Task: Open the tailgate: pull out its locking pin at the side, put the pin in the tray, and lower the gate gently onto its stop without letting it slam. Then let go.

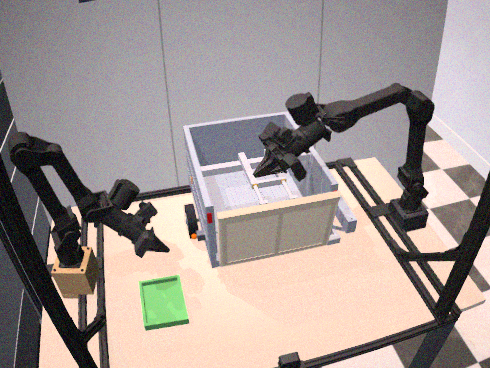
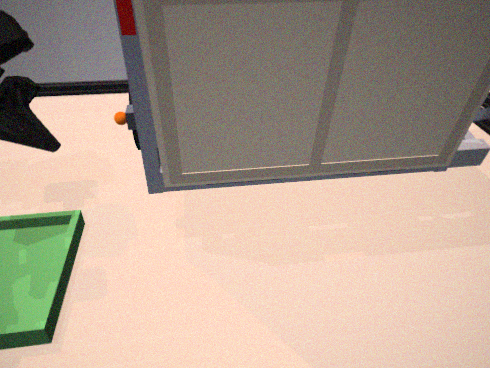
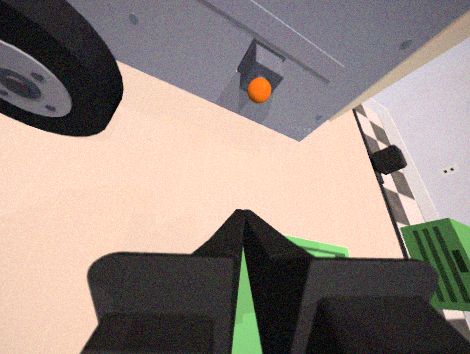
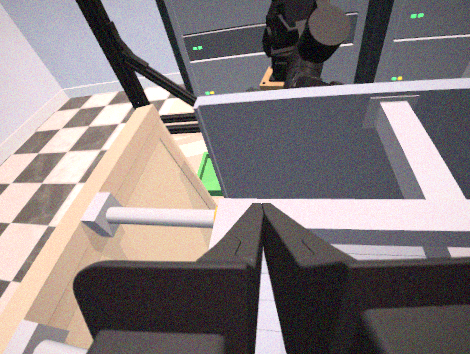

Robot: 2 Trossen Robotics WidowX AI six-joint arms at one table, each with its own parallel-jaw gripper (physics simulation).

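Seen in the pictures: left gripper, fingertip midpoint: (image 1: 169,251) (image 2: 58,149) (image 3: 242,216); right gripper, fingertip midpoint: (image 1: 253,176) (image 4: 260,211); left arm's base at its link origin: (image 1: 71,259) (image 4: 284,75); right arm's base at its link origin: (image 1: 409,206).
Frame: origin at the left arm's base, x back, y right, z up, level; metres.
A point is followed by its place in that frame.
Note:
The locking pin's orange knob (image 1: 193,236) {x -0.336, y -0.066, z 0.013 m} (image 2: 120,118) {x -0.340, y -0.064, z 0.011 m} (image 3: 259,90) {x -0.332, y -0.072, z 0.012 m} sits at a small grey block low on the trailer's side. The tan tailgate (image 1: 278,230) {x -0.550, y 0.013, z 0.095 m} (image 2: 250,90) {x -0.486, y 0.023, z 0.086 m} (image 4: 145,175) {x -0.465, y 0.022, z 0.149 m} stands upright, closing the trailer's near end. The green tray (image 1: 164,302) {x -0.251, y 0.067, z -0.101 m} (image 2: 35,280) {x -0.277, y 0.072, z -0.101 m} lies on the table and holds no pin. My left gripper (image 1: 168,249) {x -0.268, y -0.048, z -0.022 m} (image 2: 57,147) {x -0.268, y -0.048, z -0.022 m} (image 3: 242,216) {x -0.268, y -0.048, z -0.022 m} is shut and empty, a short way from the knob, above the table. My right gripper (image 1: 256,175) {x -0.499, y -0.089, z 0.184 m} (image 4: 260,211) {x -0.499, y -0.089, z 0.184 m} is shut and empty, inside the trailer box behind the gate, by the white crossbar.
The grey trailer box (image 1: 199,185) {x -0.365, y -0.080, z 0.170 m} stands mid-table, with a black wheel (image 1: 191,220) {x -0.324, y -0.170, z -0.021 m} (image 3: 100,90) {x -0.314, y -0.158, z -0.038 m} beside the knob. Inside, two light rods run from the white frame (image 1: 246,167) {x -0.483, y -0.135, z 0.179 m} (image 4: 320,214) {x -0.491, y -0.115, z 0.179 m} toward the gate. Black rails edge the table. A grey beam (image 1: 346,216) {x -0.720, y -0.001, z 0.114 m} projects at the trailer's right.

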